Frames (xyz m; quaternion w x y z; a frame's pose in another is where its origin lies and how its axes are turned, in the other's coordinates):
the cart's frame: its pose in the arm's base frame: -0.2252 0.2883 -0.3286 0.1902 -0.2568 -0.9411 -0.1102
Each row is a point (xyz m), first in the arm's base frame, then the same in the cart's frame.
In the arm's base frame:
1: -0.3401 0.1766 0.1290
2: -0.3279 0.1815 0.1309
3: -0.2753 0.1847 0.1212
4: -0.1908 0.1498 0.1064
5: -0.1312 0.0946 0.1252
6: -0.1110 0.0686 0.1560
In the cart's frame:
1: 0.2319 -0.1044 -0.4128
2: 0.2251 -0.0936 -0.4167
3: 0.1806 -0.0644 -0.4228
4: 0.0918 -0.0511 -0.4456
5: 0.0278 -0.0643 -0.4974
6: 0.0131 -0.0722 -0.5392

